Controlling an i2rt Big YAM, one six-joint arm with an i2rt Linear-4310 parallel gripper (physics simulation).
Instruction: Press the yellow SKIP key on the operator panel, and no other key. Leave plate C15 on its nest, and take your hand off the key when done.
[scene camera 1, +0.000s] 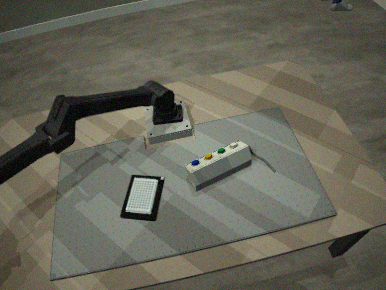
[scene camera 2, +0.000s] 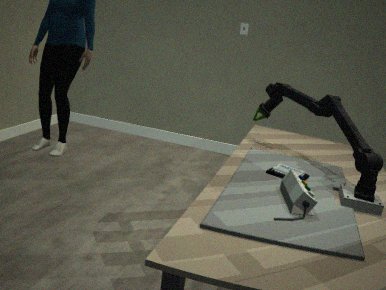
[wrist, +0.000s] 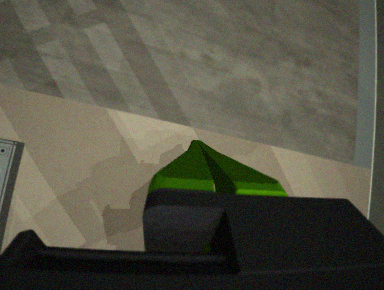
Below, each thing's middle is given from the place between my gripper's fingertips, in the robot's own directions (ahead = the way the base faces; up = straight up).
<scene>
Right now my hand is 32 cm past the white well plate (scene camera 1: 141, 199), 48 cm to the right of it and 9 cm above it.
</scene>
